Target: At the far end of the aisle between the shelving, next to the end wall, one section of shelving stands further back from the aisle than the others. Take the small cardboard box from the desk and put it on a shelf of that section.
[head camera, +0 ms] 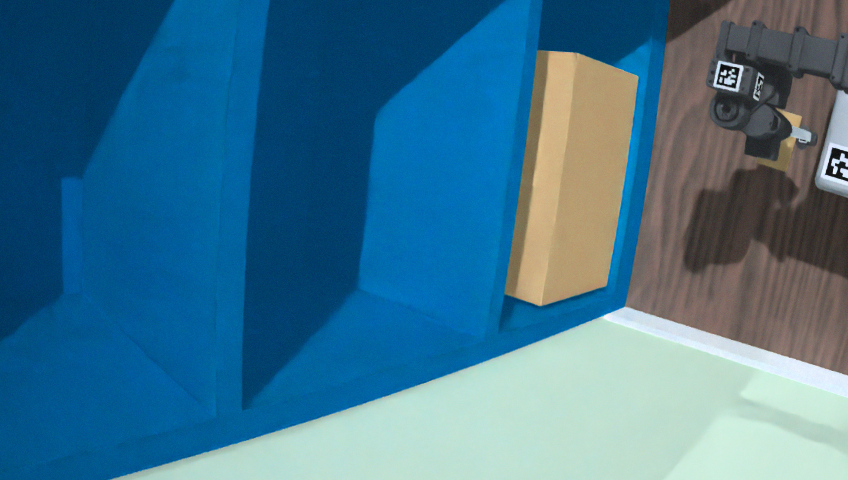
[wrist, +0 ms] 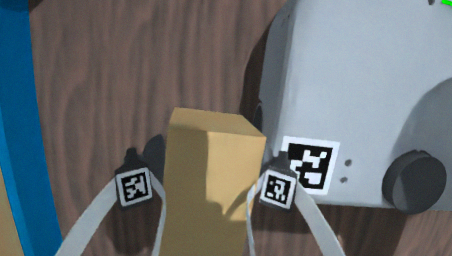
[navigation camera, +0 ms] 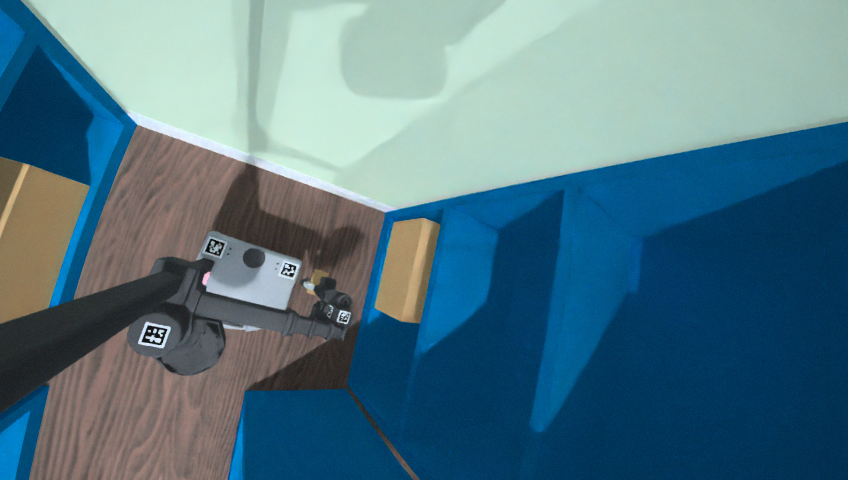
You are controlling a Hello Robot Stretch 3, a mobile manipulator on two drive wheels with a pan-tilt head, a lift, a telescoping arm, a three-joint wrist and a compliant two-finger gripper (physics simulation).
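Frame: origin at the robot's base, x ahead, y right, z down, level; millimetres.
Seen in the pictures: robot's base, link origin: (wrist: 345, 140) (navigation camera: 253, 256).
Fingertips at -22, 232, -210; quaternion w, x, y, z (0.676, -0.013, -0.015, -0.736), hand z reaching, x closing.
Observation:
Offsets run from my fingertips to a thing's top centre, as dx, dy, dz. "*": to the spot under its first point.
The small cardboard box @(+11, +0, -65) (head camera: 783, 157) (navigation camera: 320, 277) (wrist: 187, 200) is held upright between the fingers of my gripper (head camera: 796, 137) (navigation camera: 313, 284) (wrist: 208, 153), which is shut on it. They hang over the aisle floor, between my base and the set-back shelving section @(* +220, +298, -767) (head camera: 230, 237) (navigation camera: 570, 237). This blue section reaches the pale green end wall and has upright dividers. A large cardboard box @(+190, +467, -136) (head camera: 586, 178) (navigation camera: 399, 270) sits in its compartment nearest the aisle; a sliver of it shows at the left edge of the wrist view. The desk does not show.
My base (navigation camera: 255, 276) (wrist: 345, 75) stands on the wood floor beside the held box. A neighbouring shelving section @(* -517, +57, -126) (navigation camera: 291, 437) juts into the aisle. Opposite shelving at the left holds another large box @(* -95, -763, +10) (navigation camera: 44, 237). The end wall (head camera: 523, 416) (navigation camera: 595, 107) closes the aisle.

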